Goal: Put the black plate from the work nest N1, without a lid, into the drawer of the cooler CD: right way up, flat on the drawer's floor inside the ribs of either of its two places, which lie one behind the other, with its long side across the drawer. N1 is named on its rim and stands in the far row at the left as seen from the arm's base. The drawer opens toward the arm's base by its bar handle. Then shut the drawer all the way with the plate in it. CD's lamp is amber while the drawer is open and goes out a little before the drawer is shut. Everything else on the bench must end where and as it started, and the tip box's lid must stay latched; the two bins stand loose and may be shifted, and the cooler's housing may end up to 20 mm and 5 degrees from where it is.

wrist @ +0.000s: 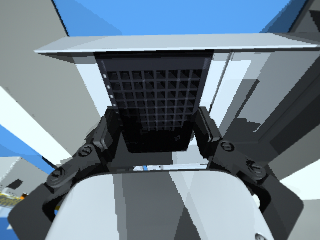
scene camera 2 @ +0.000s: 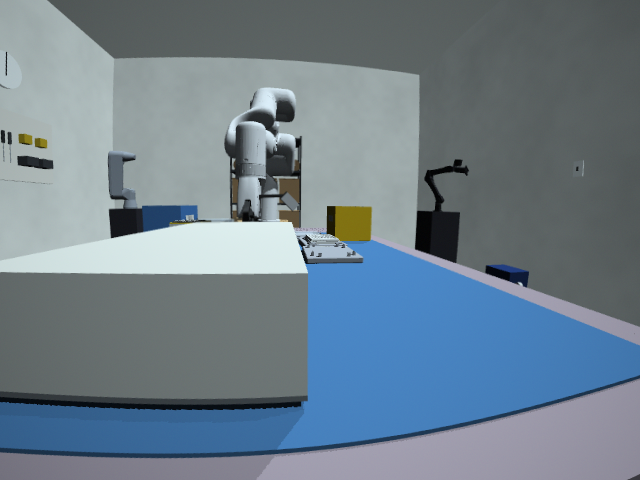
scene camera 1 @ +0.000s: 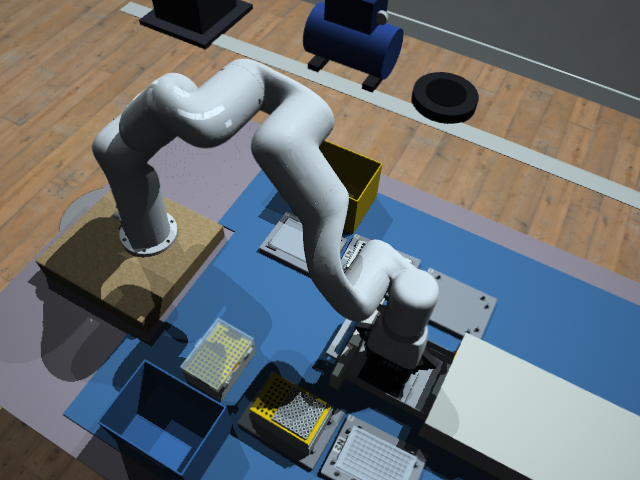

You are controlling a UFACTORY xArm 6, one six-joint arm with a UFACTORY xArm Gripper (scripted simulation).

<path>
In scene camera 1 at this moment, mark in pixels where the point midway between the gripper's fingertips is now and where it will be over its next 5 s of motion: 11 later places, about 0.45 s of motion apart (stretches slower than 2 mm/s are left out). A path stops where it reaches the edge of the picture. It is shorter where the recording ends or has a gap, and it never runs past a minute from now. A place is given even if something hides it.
My gripper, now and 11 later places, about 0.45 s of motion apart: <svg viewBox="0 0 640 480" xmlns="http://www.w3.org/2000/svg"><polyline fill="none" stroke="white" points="390,361 390,361 391,358 392,354 394,350 396,345 397,341 399,336 396,333 372,324 343,313 324,304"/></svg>
</path>
